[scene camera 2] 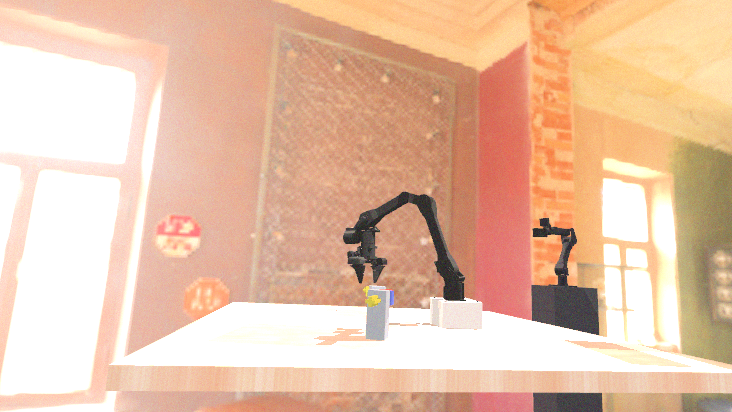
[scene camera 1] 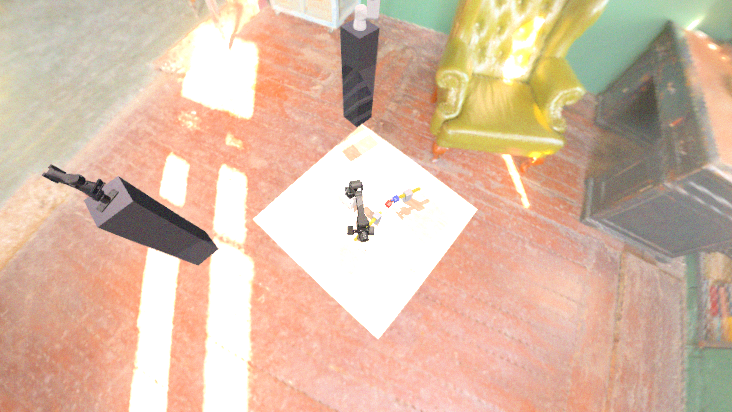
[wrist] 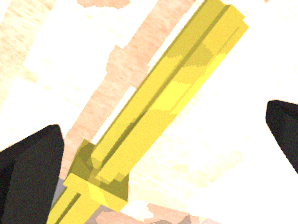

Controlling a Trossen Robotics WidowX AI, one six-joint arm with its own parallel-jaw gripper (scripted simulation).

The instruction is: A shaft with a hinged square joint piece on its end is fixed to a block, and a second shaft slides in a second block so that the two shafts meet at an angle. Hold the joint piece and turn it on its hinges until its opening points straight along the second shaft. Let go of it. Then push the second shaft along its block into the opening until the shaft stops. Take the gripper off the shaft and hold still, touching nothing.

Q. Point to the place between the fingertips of my gripper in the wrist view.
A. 167, 122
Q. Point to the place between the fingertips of my gripper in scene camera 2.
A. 367, 283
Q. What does my gripper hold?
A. Nothing.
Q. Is my gripper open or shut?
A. Open.
